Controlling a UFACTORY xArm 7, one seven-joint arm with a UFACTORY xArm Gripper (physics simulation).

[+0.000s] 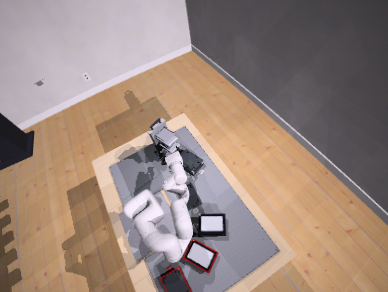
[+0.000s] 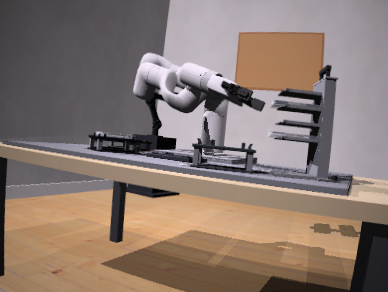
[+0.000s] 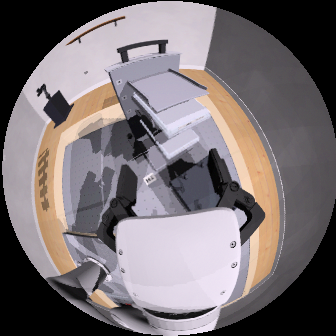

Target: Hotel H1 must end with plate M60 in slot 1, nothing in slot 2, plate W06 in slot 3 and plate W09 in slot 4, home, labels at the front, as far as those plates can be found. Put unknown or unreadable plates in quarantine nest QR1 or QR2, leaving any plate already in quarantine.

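Places are measured from the arm's base along level axes (x left, y down, z back), in millimetres.
Where they show: gripper, fingertip midpoint: [image 1: 170, 150] [image 2: 257, 101] [image 3: 168, 163]; arm's base, link origin: [image 2: 211, 154] [image 3: 97, 269].
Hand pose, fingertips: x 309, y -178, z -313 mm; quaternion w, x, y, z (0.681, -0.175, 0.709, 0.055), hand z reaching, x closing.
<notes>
Each offset is from my fingertips to the top centre of the thing. "pt": to the spot under its first point.
Hotel H1 [image 1: 159, 125] [image 2: 327, 120] [image 3: 118, 82] is a grey upright with a handle and four shelves. One pale plate [image 2: 295, 106] [image 3: 182, 118] lies in slot 3, below the top shelf {dx +128, dy -24, dz -11 mm} [image 2: 300, 93] [image 3: 167, 89]. Another pale plate {dx +119, dy +86, dz -16 mm} [image 2: 290, 136] [image 3: 181, 144] lies in slot 1. Slots 2 and 4 look free of plates. The label on the slot 3 plate is too faint to read. My gripper [image 2: 258, 104] [image 3: 168, 163] is open and empty, short of the shelf fronts. A white plate {dx -632, dy +144, dz +94 mm} [image 1: 201, 255] lies in a red-rimmed nest {pt dx -724, dy +159, dz +89 mm} [image 1: 208, 271]; another red-rimmed nest {dx -722, dy +152, dz +280 mm} [image 1: 176, 281] looks empty.
A black nest {pt dx -582, dy +149, dz -85 mm} [image 1: 224, 232] holds a white plate {dx -505, dy +134, dz -42 mm} [image 1: 212, 223]. A dark nest {dx -43, dy +122, dz -96 mm} [image 1: 194, 163] [image 3: 196, 186] stands in front of the hotel, beside the H1 tag {dx +29, dy +198, dz +49 mm} [image 3: 149, 178]. A raised black nest frame {pt dx -12, dy +142, dz -149 mm} [image 2: 225, 148] stands near the table edge. The arm covers part of the table.
</notes>
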